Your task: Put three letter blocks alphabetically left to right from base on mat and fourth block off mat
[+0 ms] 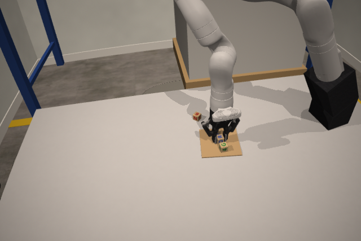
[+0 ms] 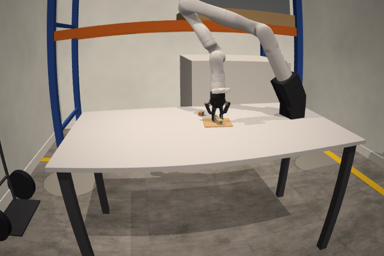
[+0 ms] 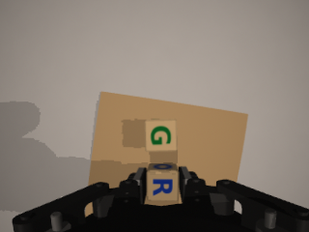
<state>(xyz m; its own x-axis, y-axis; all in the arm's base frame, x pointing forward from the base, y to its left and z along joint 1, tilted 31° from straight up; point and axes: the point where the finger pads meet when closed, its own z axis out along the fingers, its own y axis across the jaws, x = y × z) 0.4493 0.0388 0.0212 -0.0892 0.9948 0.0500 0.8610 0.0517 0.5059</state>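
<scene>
Right now the tan mat is 2 cm below my hand. Round my hand: block: 4 cm to the right, 1 cm below.
</scene>
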